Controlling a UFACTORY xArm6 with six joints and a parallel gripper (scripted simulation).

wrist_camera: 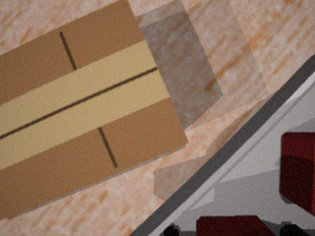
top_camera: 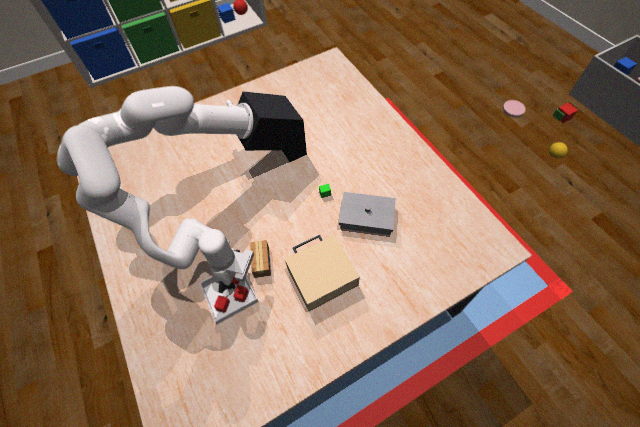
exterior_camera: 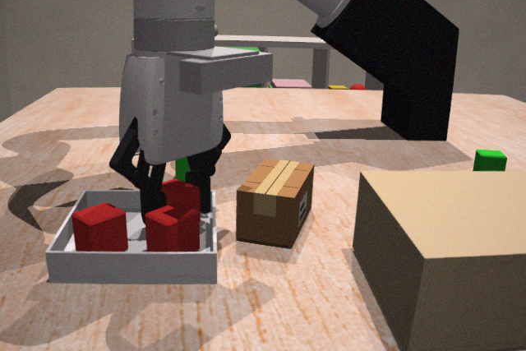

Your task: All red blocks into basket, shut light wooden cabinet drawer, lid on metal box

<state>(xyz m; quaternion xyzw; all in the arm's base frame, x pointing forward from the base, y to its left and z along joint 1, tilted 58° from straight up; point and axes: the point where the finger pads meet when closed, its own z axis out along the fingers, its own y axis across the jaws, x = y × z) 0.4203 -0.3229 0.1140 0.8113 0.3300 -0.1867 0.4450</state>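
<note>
Now: the grey basket 3 cm ahead of my hand, 3 cm to the right of it and 2 cm below it. The rest, counted from my hand: drawer: 12 cm ahead, 26 cm to the left, 1 cm above; light wooden cabinet: 13 cm ahead, 26 cm to the left, 1 cm above; cardboard box: 1 cm behind, 11 cm to the left.
</note>
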